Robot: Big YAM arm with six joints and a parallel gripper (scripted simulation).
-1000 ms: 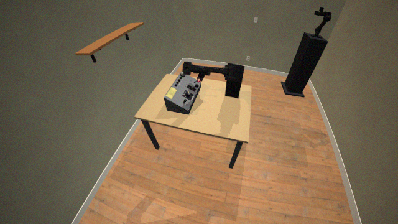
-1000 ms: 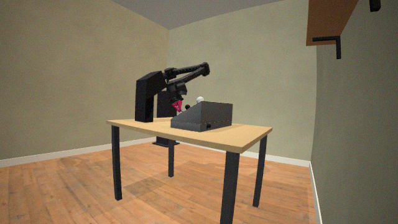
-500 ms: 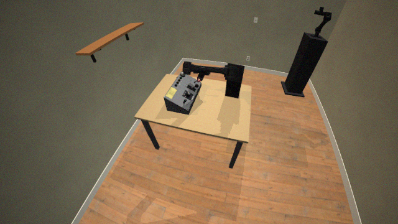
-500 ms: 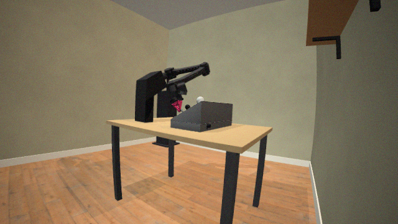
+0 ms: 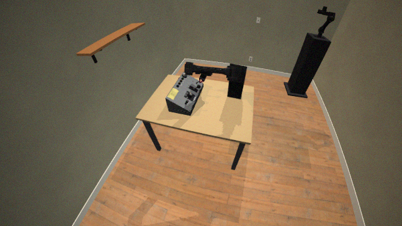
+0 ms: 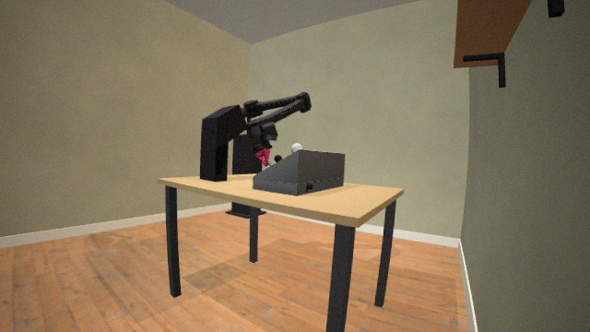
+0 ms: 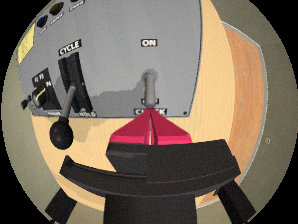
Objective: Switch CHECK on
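Now: hand 12 cm to the right of the lever, 2 cm short of it and 1 cm below it. Round my hand: grey console 17 cm to the left, 8 cm ahead, 3 cm below; rotary selector 23 cm to the left, 6 cm ahead.
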